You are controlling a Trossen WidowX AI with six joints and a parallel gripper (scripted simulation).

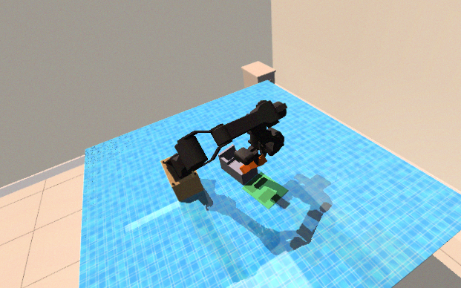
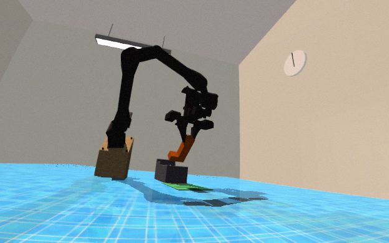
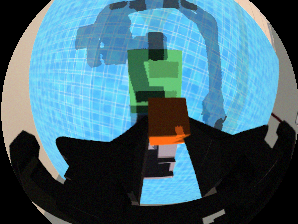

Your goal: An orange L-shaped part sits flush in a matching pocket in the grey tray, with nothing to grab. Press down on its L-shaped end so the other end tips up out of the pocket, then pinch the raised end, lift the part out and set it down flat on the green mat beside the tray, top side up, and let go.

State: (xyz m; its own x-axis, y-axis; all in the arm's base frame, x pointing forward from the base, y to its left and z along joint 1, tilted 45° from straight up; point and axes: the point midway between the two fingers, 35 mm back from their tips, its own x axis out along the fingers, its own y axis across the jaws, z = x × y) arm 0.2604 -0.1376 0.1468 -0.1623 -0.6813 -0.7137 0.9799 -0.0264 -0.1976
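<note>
Now: gripper tip 1 cm to the left of the green mat and 16 cm above it. From my gripper tip the other things lie so: orange L-shaped part 2 cm behind, 3 cm to the left, 3 cm below.
</note>
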